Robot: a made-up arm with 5 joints.
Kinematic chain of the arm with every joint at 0, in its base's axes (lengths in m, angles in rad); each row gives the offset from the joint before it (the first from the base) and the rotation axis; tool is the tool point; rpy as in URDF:
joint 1: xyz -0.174 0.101 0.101 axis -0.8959 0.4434 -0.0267
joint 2: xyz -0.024 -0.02 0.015 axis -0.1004 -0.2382 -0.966
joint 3: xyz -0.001 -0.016 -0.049 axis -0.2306 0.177 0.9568
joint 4: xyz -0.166 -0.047 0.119 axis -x
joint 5: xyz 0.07 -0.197 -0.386 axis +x
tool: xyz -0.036 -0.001 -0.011 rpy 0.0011 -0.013 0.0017
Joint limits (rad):
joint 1: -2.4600..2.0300
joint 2: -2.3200..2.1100
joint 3: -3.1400..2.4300
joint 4: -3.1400..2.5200
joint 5: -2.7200..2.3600
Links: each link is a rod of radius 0.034 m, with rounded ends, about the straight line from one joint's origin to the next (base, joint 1, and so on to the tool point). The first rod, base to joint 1, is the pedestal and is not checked.
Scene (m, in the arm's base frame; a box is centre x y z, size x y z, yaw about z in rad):
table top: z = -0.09
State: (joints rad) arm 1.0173 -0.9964 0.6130 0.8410 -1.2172
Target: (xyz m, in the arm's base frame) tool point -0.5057 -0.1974 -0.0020
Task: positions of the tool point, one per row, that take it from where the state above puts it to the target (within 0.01 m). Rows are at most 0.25 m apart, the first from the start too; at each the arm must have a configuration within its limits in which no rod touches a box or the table.
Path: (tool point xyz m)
1: 0.1304 -0.2743 0.1769
2: -0.0542 -0.3490 0.2600
3: -0.2624 -0.3569 0.2479
4: -0.4295 -0.2997 0.1482
5: -0.5057 -0.1974 -0.0020

